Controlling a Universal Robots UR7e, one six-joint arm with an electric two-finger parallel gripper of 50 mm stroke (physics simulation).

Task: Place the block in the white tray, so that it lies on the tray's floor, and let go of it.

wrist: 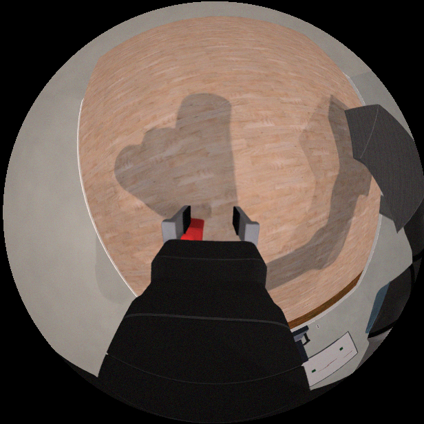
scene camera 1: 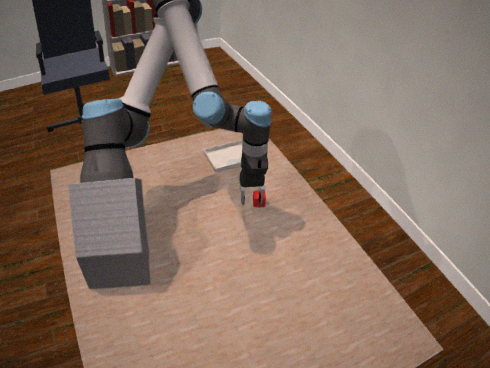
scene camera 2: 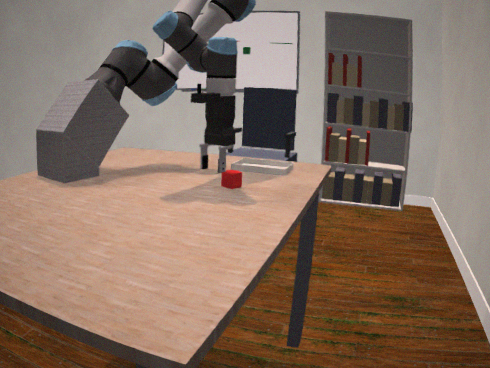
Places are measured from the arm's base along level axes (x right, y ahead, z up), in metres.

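Pixels of known places: gripper, fingertip midpoint: [scene camera 1: 251,202] [scene camera 2: 212,170]; arm's base at its link origin: [scene camera 1: 107,181] [scene camera 2: 97,98].
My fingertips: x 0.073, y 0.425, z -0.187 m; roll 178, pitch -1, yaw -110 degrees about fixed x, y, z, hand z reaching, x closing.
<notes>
Ahead of a thing's pixels: the offset from my fingertips to its top centre.
The red block @(dx -0.023, dy +0.043, dz -0.003 m) [scene camera 1: 257,203] [scene camera 2: 231,179] [wrist: 195,229] sits upright on the table. My gripper [scene camera 1: 252,198] [scene camera 2: 213,167] [wrist: 211,214] is open and empty, pointing down, with its fingertips a little above the table. In the wrist view the block lies toward the left finger, off the centre of the gap, and is partly hidden by that finger and the gripper body. In scene camera 1 the right finger overlaps the block. The white tray @(dx -0.292, dy +0.068, dz -0.023 m) [scene camera 1: 225,156] [scene camera 2: 260,170] lies behind the gripper; in scene camera 1 the arm hides its right part. The tray does not show in the wrist view.
The grey arm pedestal [scene camera 1: 107,220] [scene camera 2: 70,150] stands on the left side of the table. The table's right edge runs near the block and the tray. A chair [scene camera 1: 75,65] [scene camera 2: 270,117] and a bookshelf [scene camera 2: 407,75] stand beyond the table.
</notes>
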